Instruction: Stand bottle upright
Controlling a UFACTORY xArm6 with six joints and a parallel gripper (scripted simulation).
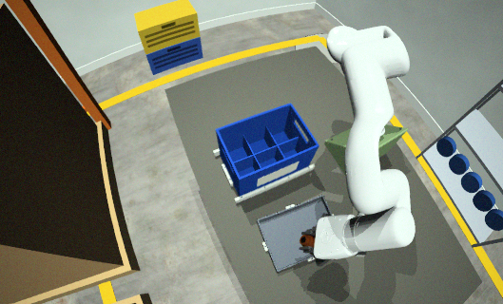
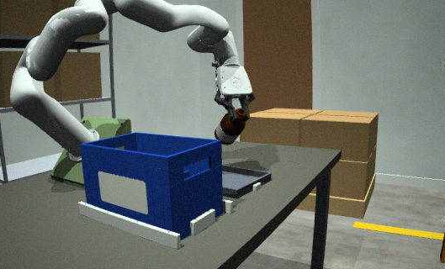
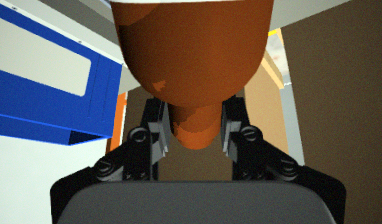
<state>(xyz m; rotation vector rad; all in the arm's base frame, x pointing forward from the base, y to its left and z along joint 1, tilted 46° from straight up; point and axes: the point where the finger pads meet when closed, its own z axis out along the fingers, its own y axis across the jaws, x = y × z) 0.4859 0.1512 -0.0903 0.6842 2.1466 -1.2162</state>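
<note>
The brown bottle is 3 cm behind my hand, 3 cm to the left of it and 3 cm below it. From my hand the other things lie so: grey tray: 5 cm behind, 4 cm to the right, 19 cm below; then blue crate: 9 cm behind, 33 cm to the right, 12 cm below.
</note>
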